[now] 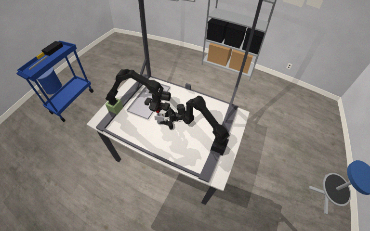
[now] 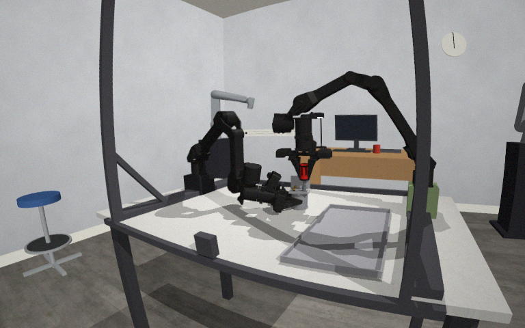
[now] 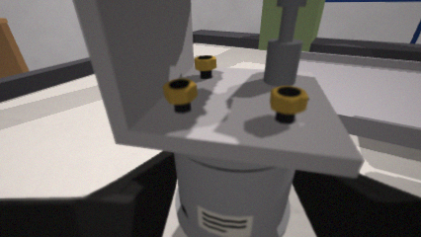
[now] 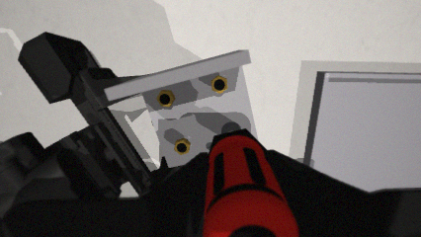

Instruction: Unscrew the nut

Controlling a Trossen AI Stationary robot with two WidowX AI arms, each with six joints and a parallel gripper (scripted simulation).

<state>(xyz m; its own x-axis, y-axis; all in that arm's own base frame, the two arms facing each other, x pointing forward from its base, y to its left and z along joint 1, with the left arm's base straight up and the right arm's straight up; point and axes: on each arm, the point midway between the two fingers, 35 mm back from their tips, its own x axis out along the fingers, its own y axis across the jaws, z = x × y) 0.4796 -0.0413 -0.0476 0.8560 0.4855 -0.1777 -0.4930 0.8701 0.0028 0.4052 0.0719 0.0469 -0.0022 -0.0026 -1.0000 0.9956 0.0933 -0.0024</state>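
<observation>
My right hand is 3 cm above the red-handled nut driver. Also, from my right hand: l-shaped bracket: 1 cm ahead, 2 cm to the left, 7 cm below; then grey joint module: 1 cm ahead, 2 cm to the left, 11 cm below; then shallow grey tray: 18 cm behind, 19 cm to the right, 14 cm below.
The grey joint module is 30 mm to the right of my left hand and 10 mm ahead of it. Also, from my left hand: l-shaped bracket (40 mm above, 30 mm to the right, 10 mm ahead); then red-handled nut driver (80 mm above, 50 mm to the right); then shallow grey tray (240 mm to the right, 170 mm behind, 30 mm below).
</observation>
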